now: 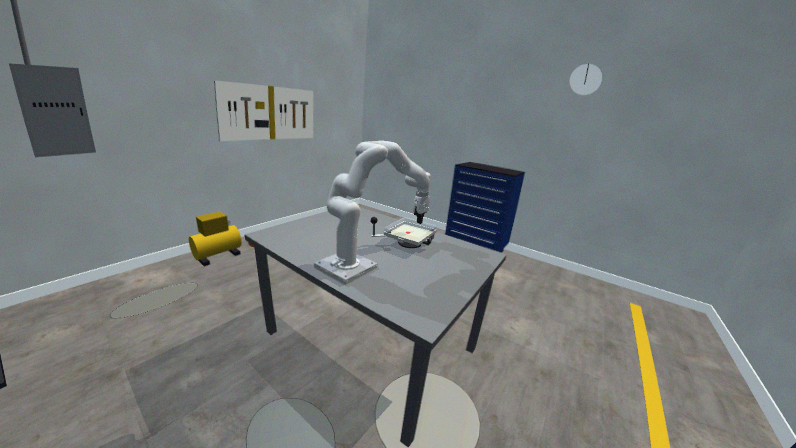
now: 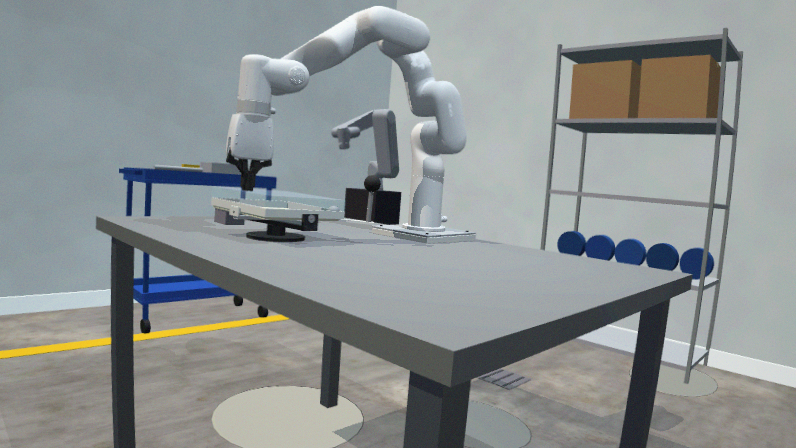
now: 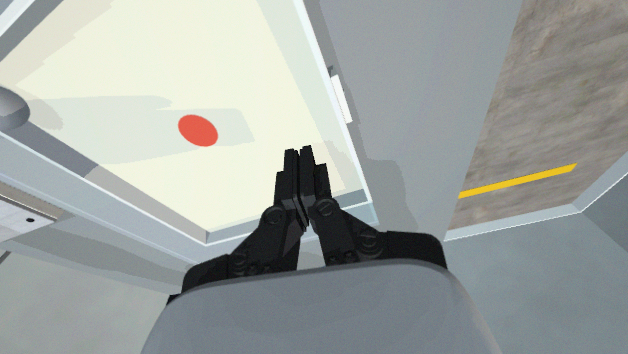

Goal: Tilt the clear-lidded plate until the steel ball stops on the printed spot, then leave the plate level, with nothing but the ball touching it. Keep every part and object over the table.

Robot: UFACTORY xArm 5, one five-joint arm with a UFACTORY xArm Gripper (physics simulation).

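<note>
The clear-lidded plate [image 1: 398,231] [image 2: 261,211] [image 3: 150,60] stands on a black round foot [image 2: 275,236]; whether it is exactly level I cannot tell. The red printed spot [image 1: 408,232] [image 3: 198,130] lies on its pale floor. The steel ball [image 3: 11,108] [image 2: 333,208] is at the plate's edge on the robot-base side, well away from the spot. A post with a black knob [image 1: 373,220] [image 2: 372,183] stands beside the plate on that side. My gripper [image 1: 420,222] [image 2: 247,189] [image 3: 303,163] is shut and empty, pointing down over the plate's far part, close above the lid; contact cannot be told.
The robot's base plate [image 1: 356,271] [image 2: 440,236] is bolted to the grey table [image 1: 401,289] [image 2: 389,289]. A black block [image 2: 310,222] sits at the plate's side. The table edge passes near the plate's far side. A blue drawer cabinet [image 1: 484,205] stands beyond the table.
</note>
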